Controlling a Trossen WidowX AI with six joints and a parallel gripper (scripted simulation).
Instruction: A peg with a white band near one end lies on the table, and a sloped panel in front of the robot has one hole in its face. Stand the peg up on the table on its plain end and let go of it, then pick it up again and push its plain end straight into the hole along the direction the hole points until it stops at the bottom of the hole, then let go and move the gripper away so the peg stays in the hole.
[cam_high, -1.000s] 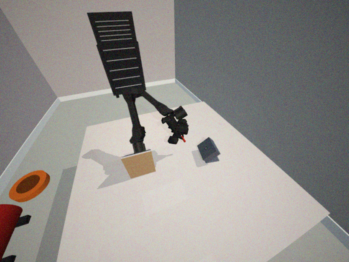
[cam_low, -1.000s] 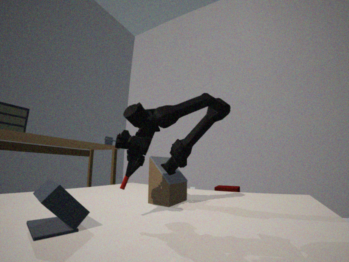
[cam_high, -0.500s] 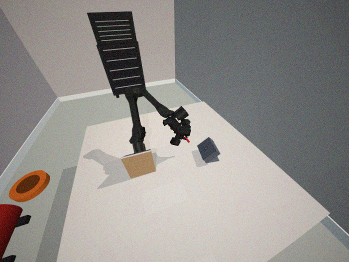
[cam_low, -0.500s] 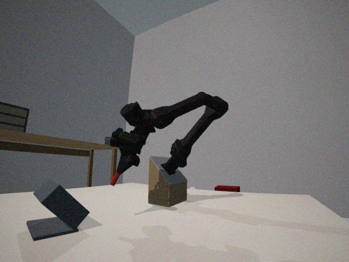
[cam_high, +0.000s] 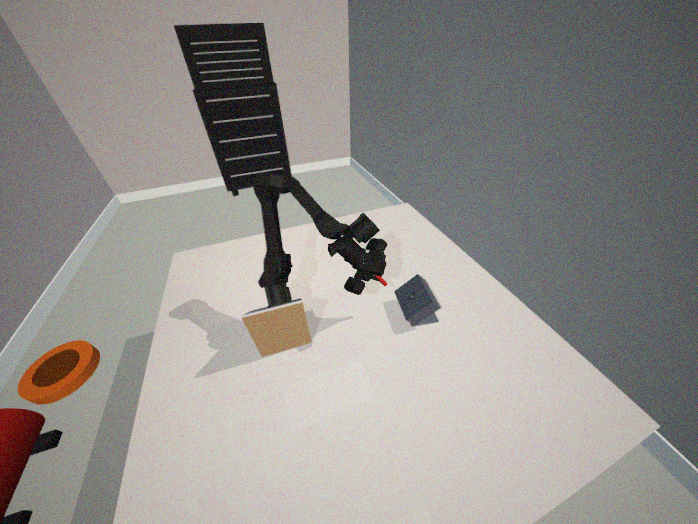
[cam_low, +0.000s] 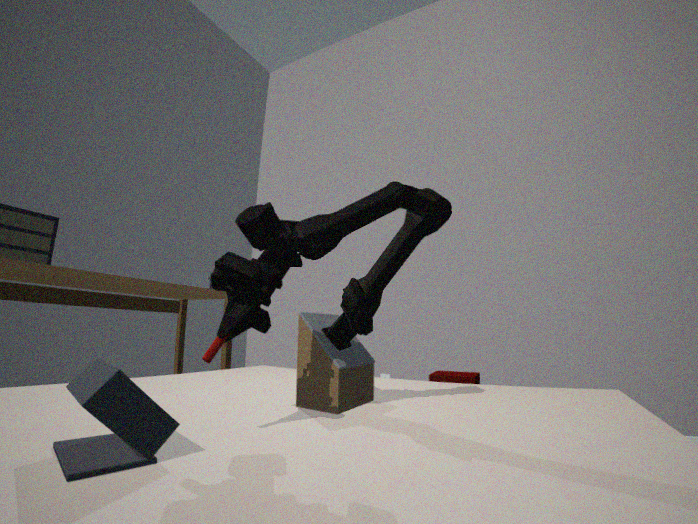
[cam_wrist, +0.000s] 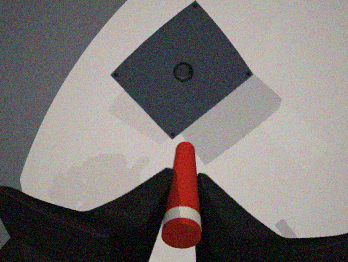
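The dark sloped panel lies 12 cm ahead of my gripper tip, 7 cm to the right of it and 9 cm below it. From my gripper tip the other things lie so: red peg 1 cm behind, 1 cm above.
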